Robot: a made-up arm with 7 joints.
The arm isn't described. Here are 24 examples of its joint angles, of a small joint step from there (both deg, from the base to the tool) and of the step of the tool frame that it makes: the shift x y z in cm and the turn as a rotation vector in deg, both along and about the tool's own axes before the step.
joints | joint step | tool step
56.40 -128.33 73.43 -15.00 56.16 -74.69 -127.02 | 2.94 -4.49 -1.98 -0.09 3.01 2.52 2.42 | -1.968 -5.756 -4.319 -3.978 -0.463 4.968
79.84 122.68 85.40 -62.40 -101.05 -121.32 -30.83 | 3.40 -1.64 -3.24 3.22 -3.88 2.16 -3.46 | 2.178 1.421 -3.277 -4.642 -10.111 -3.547
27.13 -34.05 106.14 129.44 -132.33 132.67 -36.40 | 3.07 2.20 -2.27 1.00 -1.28 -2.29 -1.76 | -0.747 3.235 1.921 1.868 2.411 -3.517
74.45 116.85 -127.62 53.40 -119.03 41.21 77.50 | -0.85 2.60 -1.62 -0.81 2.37 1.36 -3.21 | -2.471 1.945 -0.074 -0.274 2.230 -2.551
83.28 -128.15 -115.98 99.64 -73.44 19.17 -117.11 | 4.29 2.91 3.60 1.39 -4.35 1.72 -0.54 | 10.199 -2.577 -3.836 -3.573 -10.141 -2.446
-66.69 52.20 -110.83 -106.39 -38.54 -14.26 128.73 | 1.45 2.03 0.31 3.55 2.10 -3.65 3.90 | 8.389 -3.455 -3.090 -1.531 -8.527 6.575
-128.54 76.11 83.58 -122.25 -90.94 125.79 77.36 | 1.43 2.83 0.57 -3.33 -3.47 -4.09 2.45 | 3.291 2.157 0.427 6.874 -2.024 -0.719
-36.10 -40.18 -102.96 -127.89 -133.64 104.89 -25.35 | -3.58 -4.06 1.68 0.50 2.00 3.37 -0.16 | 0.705 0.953 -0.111 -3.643 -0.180 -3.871
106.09 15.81 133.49 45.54 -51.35 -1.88 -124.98 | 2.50 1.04 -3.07 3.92 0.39 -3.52 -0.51 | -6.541 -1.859 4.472 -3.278 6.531 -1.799
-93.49 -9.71 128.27 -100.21 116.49 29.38 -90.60 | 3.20 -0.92 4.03 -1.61 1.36 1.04 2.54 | 4.033 -8.324 -3.690 -5.094 -3.138 2.605
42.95 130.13 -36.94 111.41 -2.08 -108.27 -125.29 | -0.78 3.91 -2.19 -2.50 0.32 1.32 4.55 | 1.428 -2.285 0.512 -2.374 -2.711 4.025
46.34 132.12 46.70 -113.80 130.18 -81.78 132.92 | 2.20 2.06 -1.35 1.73 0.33 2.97 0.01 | -0.763 -0.794 -1.328 0.873 -0.435 1.429
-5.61 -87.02 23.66 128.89 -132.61 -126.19 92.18 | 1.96 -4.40 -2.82 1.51 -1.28 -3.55 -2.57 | 2.472 0.158 -0.422 -5.907 -3.632 -3.788
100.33 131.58 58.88 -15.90 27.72 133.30 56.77 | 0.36 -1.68 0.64 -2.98 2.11 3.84 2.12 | -2.157 -3.241 0.645 -5.198 2.468 1.266
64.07 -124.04 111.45 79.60 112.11 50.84 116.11 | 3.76 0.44 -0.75 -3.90 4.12 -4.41 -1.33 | 7.088 -3.807 -1.536 -4.084 -7.351 1.953
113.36 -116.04 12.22 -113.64 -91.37 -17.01 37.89 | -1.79 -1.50 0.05 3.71 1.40 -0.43 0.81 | -4.978 0.774 4.920 2.969 4.702 2.420
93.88 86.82 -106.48 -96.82 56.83 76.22 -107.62 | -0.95 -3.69 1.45 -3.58 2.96 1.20 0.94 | 5.069 -4.424 -8.491 2.364 -6.401 6.048
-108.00 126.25 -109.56 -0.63 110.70 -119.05 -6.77 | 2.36 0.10 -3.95 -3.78 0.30 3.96 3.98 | 4.504 -4.408 -3.860 -3.212 -6.793 3.567
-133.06 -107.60 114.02 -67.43 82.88 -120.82 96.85 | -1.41 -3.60 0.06 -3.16 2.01 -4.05 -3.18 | 4.122 0.460 -2.736 -0.659 -4.507 -3.161
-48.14 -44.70 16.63 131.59 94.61 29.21 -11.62 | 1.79 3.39 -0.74 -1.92 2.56 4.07 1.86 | -0.154 -5.490 -0.439 -0.902 -1.655 6.816
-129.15 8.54 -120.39 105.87 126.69 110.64 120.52 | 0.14 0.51 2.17 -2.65 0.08 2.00 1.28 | 0.009 -0.554 1.013 -0.042 -1.087 2.170
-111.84 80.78 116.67 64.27 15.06 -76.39 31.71 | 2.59 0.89 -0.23 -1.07 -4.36 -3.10 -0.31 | 4.030 -2.423 -2.229 -2.627 -5.333 0.435
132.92 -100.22 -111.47 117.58 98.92 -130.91 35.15 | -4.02 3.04 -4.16 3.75 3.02 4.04 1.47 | -5.631 -5.792 14.277 -6.288 13.490 1.722
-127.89 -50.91 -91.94 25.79 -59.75 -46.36 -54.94 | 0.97 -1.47 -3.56 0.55 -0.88 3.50 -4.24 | 3.125 4.788 -2.908 1.064 -4.624 -5.959
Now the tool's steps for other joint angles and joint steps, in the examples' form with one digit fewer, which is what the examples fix.
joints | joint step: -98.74 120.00 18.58 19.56 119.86 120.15 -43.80 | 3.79 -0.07 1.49 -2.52 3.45 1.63 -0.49
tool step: -0.20 -1.97 -0.29 2.70 -1.79 1.81
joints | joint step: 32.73 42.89 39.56 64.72 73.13 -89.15 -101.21 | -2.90 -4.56 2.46 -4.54 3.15 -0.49 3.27
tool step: -4.41 -2.98 -1.73 -1.78 5.32 -1.45
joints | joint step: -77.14 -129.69 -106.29 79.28 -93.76 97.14 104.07 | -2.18 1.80 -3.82 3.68 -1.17 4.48 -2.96
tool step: 2.71 4.23 1.88 2.80 -0.93 2.93
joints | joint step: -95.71 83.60 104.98 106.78 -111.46 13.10 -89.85 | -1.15 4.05 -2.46 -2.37 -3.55 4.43 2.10
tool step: -1.60 7.59 0.52 3.86 -0.61 -3.32
